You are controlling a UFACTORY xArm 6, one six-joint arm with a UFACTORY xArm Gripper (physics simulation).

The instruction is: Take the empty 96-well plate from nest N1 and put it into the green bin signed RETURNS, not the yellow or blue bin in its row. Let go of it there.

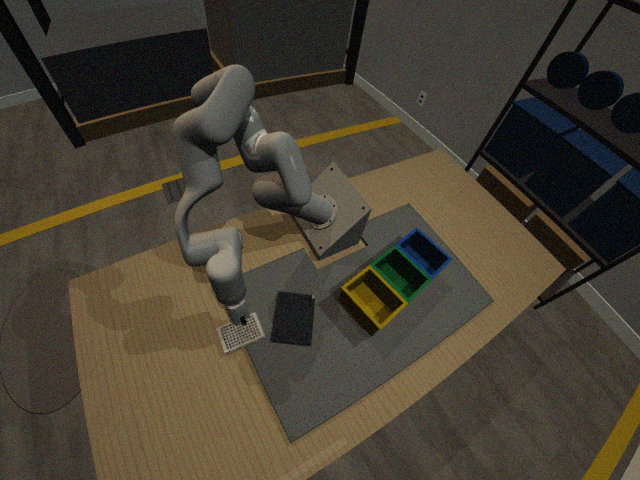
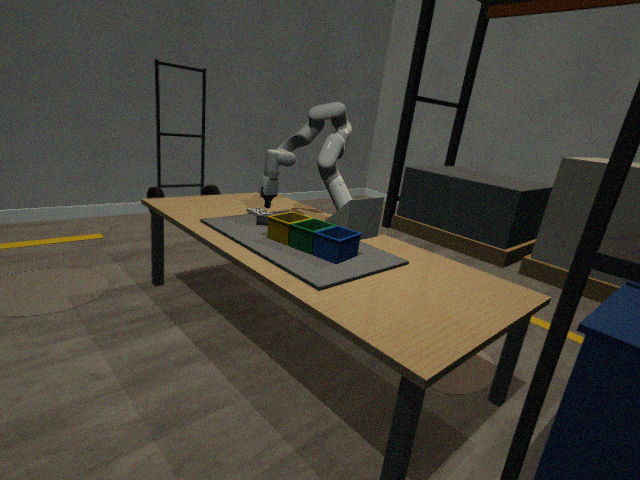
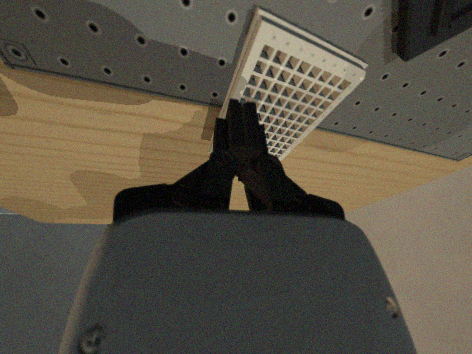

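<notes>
The white 96-well plate shows at the left edge of the grey mat, partly over the wooden table; what bears it is hidden. My gripper is shut with nothing between its fingers. Its tips are at or just above one long side of the plate; contact is unclear. A dark, flat rectangular block, perhaps a nest, is beside the plate with no plate on it. The green bin looks empty. No N1 or RETURNS lettering is readable.
The yellow bin and blue bin adjoin the green one, yellow nearer the plate. All stand on the grey mat on the table. The arm's base block stands behind the mat.
</notes>
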